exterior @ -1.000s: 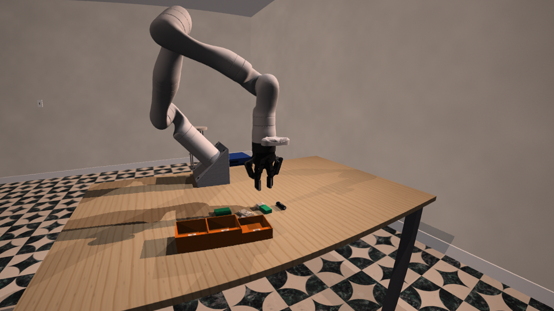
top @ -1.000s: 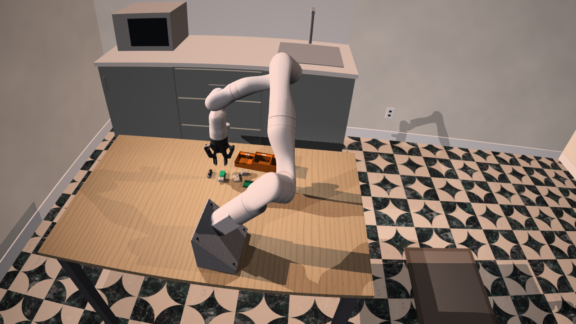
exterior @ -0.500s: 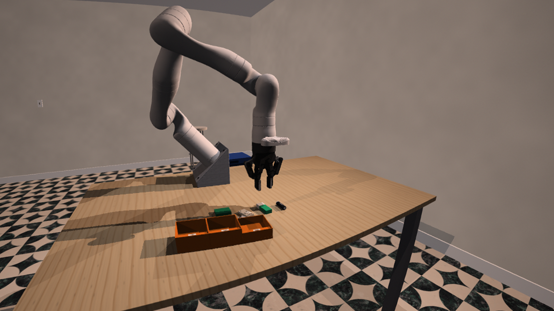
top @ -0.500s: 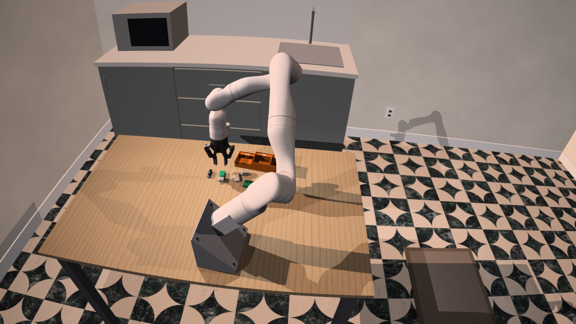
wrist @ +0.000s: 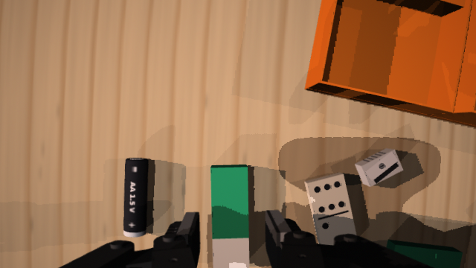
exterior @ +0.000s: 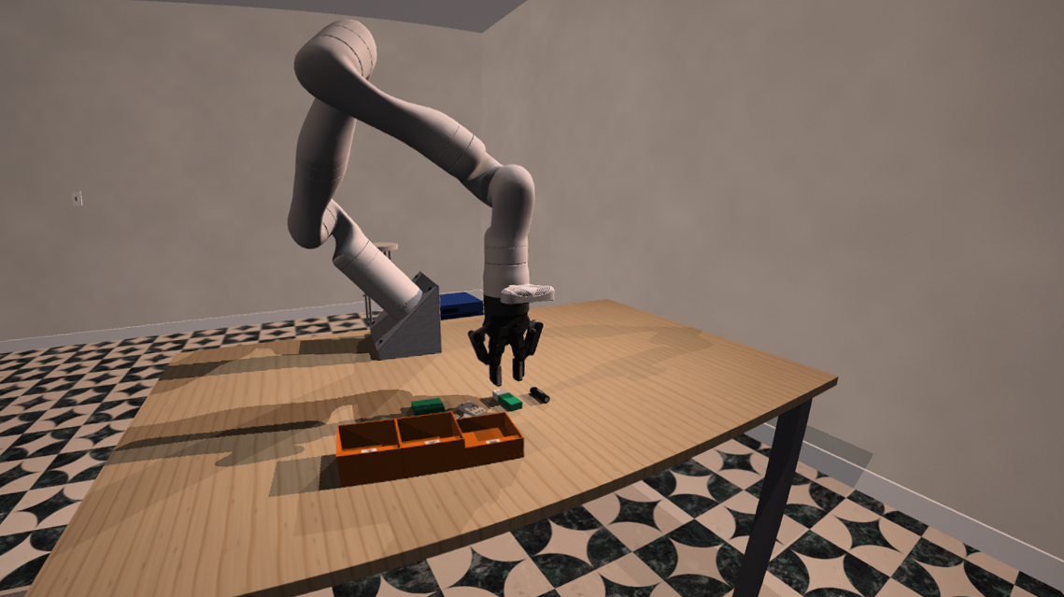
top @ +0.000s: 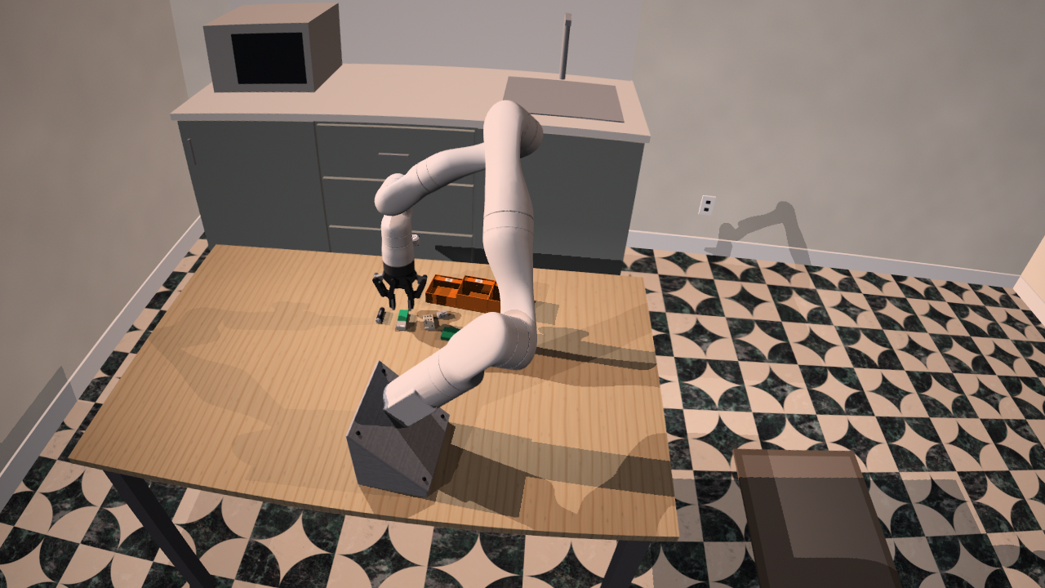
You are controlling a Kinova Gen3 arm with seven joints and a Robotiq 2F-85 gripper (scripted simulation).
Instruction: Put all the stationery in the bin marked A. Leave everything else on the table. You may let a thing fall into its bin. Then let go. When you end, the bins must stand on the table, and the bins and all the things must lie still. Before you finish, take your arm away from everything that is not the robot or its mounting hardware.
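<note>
Now: hand 50 mm above the green-and-white eraser and 10 mm past it. From my hand the other things lie so: white pencil sharpener 90 mm to the right, 50 mm below, 40 mm ahead; black AA battery 60 mm to the left, 50 mm below; green block 140 mm to the right, 50 mm below, 30 mm behind.
</note>
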